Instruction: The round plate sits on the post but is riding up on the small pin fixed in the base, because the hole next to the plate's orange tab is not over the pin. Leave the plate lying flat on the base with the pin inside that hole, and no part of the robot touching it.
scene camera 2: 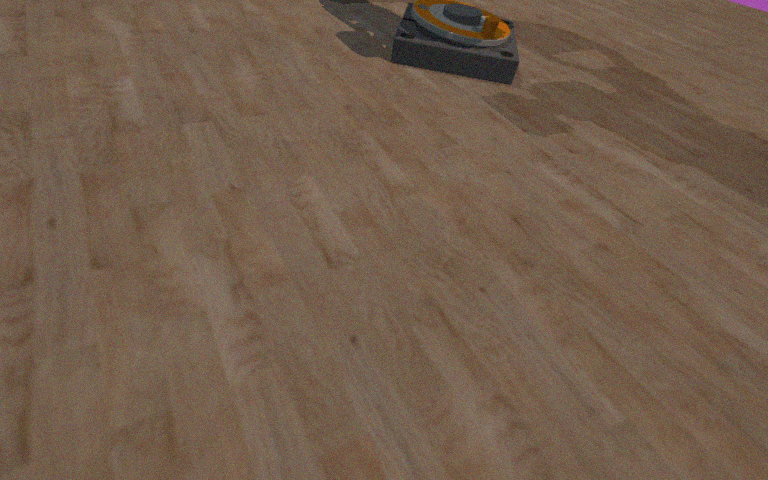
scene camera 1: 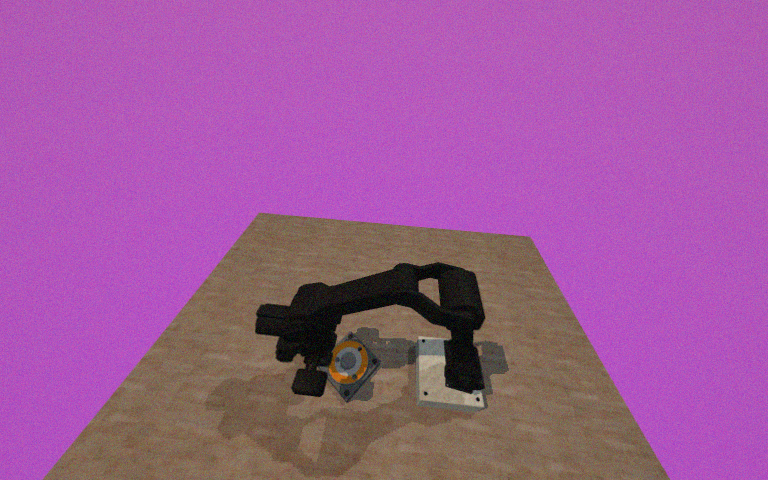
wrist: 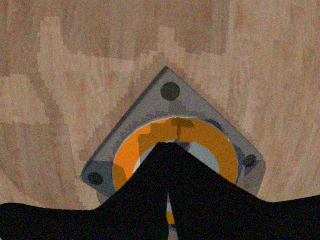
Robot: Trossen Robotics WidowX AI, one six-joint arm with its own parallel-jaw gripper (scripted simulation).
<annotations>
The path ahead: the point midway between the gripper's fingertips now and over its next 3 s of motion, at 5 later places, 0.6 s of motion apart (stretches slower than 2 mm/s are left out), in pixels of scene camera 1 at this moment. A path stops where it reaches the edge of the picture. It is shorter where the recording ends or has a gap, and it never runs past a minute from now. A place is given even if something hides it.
The gripper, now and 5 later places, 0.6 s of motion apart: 324,358; 328,361; 329,357; 330,353; 334,346; 339,342
</annotations>
